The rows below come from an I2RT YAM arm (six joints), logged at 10 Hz.
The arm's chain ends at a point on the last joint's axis. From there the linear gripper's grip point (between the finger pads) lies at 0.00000 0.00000 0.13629 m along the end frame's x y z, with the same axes.
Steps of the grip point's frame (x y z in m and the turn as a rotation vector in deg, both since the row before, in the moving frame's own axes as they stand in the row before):
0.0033 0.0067 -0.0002 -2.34 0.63 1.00
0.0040 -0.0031 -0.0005 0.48 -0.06 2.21
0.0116 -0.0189 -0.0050 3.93 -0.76 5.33
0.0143 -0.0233 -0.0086 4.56 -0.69 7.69
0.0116 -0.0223 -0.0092 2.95 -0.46 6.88
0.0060 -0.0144 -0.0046 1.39 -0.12 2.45
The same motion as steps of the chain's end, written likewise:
0.0019 0.0011 -0.0001 -2.34 0.63 1.00
0.0041 -0.0020 -0.0005 0.48 -0.06 2.21
0.0130 -0.0095 -0.0047 3.93 -0.76 5.33
0.0152 -0.0124 -0.0082 4.56 -0.69 7.69
0.0123 -0.0152 -0.0090 2.95 -0.46 6.88
0.0062 -0.0111 -0.0046 1.39 -0.12 2.45

